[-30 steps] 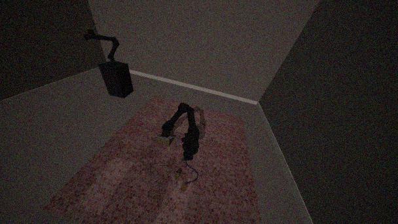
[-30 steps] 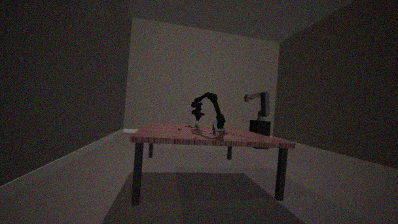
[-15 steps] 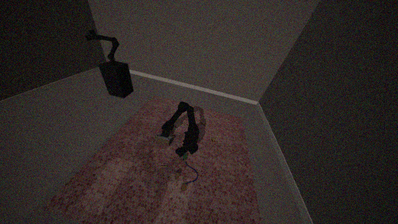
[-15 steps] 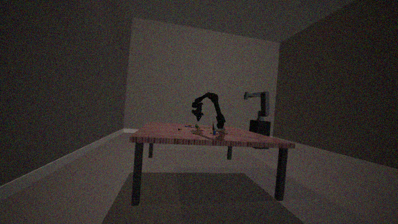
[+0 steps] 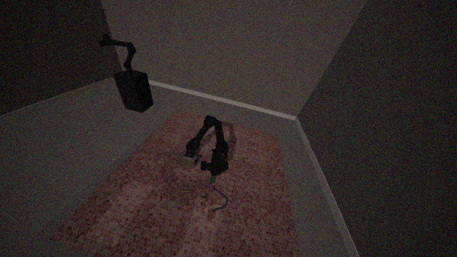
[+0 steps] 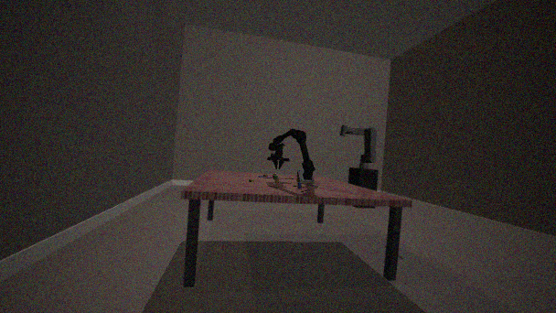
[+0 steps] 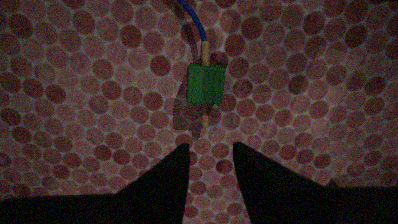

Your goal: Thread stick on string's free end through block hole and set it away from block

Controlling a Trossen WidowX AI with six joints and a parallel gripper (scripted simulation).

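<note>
My gripper tip is 10 mm short of the green block, 20 mm to the left of it and 70 mm above it. Round my gripper tip: wooden spool: 20 mm behind, 180 mm to the right, 70 mm below; loose stick: 160 mm behind, 140 mm to the right, 80 mm below; thin wooden stick: 10 mm ahead, 40 mm to the right, 70 mm below.
</note>
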